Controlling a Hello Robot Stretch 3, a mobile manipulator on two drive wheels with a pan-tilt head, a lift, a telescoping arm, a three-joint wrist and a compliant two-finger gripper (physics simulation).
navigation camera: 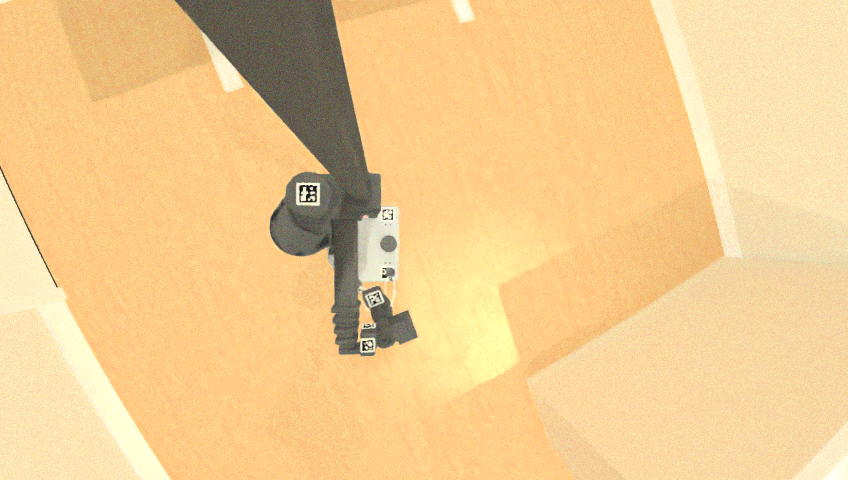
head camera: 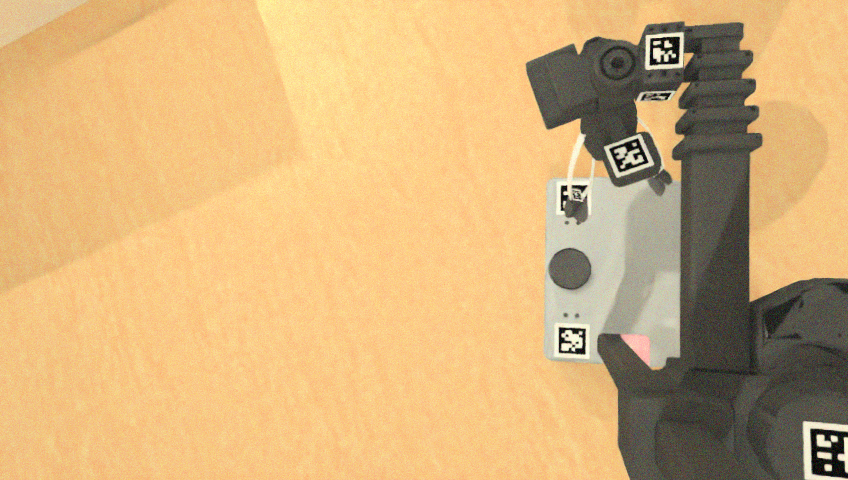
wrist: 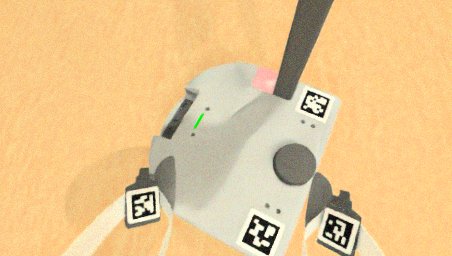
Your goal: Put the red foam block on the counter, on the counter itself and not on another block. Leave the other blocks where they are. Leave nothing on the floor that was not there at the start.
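Seen in the pictures: gripper, fingertip midpoint: [navigation camera: 373,274] [head camera: 617,203] [wrist: 241,183]; robot's base, link origin: [navigation camera: 387,242] [head camera: 569,268] [wrist: 277,177].
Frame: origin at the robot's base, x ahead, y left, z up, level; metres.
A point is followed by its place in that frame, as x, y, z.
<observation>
A small pinkish-red patch [head camera: 636,346] @[-0.112, 0.134, 0.160] [navigation camera: 365,218] @[-0.099, 0.112, 0.160] [wrist: 264,80] @[-0.112, 0.137, 0.161] shows on the robot's grey base, beside the foot of the mast and partly hidden. I cannot tell whether it is the red foam block. My gripper [head camera: 618,196] @[-0.056, -0.097, 0.380] [navigation camera: 375,281] @[-0.056, -0.097, 0.380] [wrist: 241,183] @[-0.056, -0.097, 0.380] is open, its two fingertips wide apart with nothing held between them. It hangs over the tag-marked edge of the base, on the far side from the pinkish patch, and points down at it in the wrist view. No other foam block can be made out, and I cannot identify the counter.
The grey base [head camera: 606,267] @[-0.060, -0.004, 0.159] [navigation camera: 371,255] @[-0.073, -0.051, 0.160] [wrist: 210,165] @[-0.129, -0.067, 0.160] lies under the gripper and arm [head camera: 714,237] @[-0.101, -0.031, 0.720] [navigation camera: 346,267] @[-0.102, -0.022, 0.720]. A large beige box-like piece [navigation camera: 684,356] @[1.442, -0.548, 0.400] stands at the lower right of the navigation view. White feet [navigation camera: 229,74] [navigation camera: 463,10] of furniture show near its top, and pale walls at the sides.
</observation>
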